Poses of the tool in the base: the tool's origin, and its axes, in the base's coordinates. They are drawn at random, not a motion.
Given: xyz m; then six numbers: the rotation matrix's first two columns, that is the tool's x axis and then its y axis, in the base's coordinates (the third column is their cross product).
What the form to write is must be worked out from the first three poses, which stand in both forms.
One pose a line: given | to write
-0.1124 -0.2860 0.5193 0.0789 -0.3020 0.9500 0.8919 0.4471 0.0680 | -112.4 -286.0 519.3 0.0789 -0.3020 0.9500 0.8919 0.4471 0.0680
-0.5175 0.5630 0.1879 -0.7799 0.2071 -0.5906 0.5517 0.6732 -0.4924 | -517.5 563.0 187.9 -0.7799 0.2071 -0.5906 0.5517 0.6732 -0.4924
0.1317 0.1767 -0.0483 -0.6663 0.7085 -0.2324 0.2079 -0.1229 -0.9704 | 131.7 176.7 -48.3 -0.6663 0.7085 -0.2324 0.2079 -0.1229 -0.9704
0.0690 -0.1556 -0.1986 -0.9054 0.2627 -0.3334 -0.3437 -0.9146 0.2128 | 69.0 -155.6 -198.6 -0.9054 0.2627 -0.3334 -0.3437 -0.9146 0.2128
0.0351 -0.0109 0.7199 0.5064 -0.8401 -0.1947 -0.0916 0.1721 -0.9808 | 35.1 -10.9 719.9 0.5064 -0.8401 -0.1947 -0.0916 0.1721 -0.9808
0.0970 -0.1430 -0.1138 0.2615 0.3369 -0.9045 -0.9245 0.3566 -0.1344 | 97.0 -143.0 -113.8 0.2615 0.3369 -0.9045 -0.9245 0.3566 -0.1344
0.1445 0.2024 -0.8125 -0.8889 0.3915 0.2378 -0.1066 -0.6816 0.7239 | 144.5 202.4 -812.5 -0.8889 0.3915 0.2378 -0.1066 -0.6816 0.7239
